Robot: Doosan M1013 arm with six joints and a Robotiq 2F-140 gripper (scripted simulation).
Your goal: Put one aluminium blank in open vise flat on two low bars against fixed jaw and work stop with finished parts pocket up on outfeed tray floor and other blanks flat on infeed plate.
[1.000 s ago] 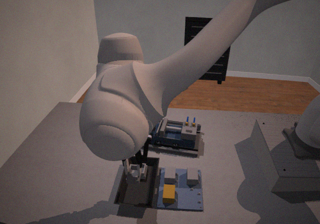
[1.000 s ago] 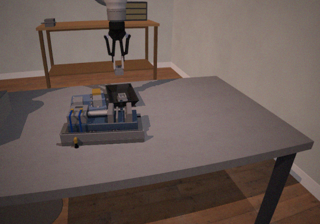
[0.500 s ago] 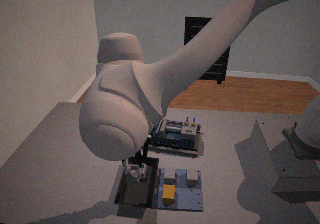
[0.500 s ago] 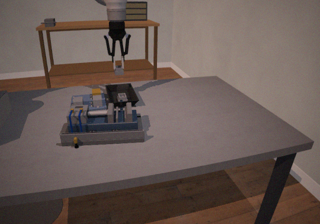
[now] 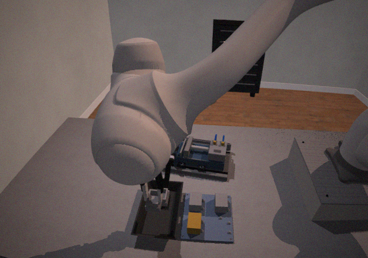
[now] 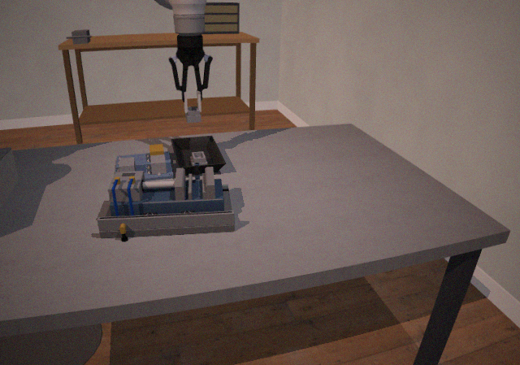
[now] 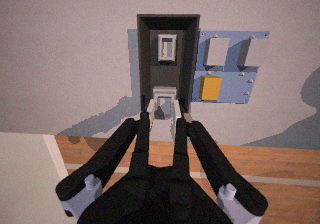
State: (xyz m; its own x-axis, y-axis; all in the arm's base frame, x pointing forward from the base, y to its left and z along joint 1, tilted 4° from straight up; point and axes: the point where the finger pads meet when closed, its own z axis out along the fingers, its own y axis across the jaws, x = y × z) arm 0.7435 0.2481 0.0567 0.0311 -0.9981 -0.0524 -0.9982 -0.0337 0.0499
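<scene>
My hand is 12 cm past the brass blank, 1 cm to the left of it and 16 cm above it. Also, from my hand: blue vise 9 cm behind, 34 cm to the right, 15 cm below; aluminium blank 12 cm behind, 10 cm to the right, 16 cm below; infeed plate 16 cm behind, 6 cm to the right, 18 cm below.
</scene>
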